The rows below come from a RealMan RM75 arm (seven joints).
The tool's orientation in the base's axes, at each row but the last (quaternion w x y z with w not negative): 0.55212 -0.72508 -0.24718 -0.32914; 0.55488 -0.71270 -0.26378 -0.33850; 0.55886 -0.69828 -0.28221 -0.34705; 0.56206 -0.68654 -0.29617 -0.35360
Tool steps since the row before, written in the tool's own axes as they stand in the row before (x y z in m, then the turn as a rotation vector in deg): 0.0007 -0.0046 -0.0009 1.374 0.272 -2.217; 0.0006 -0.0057 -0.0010 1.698 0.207 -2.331; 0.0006 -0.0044 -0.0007 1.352 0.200 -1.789; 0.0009 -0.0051 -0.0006 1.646 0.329 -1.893
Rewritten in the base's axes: -0.0030 0.0004 0.0036 0.652 -2.216 1.242; -0.0041 0.0004 0.0041 0.786 -2.310 1.551; -0.0032 0.0003 0.0031 0.665 -1.782 1.205; -0.0037 0.0004 0.0037 0.921 -1.906 1.386
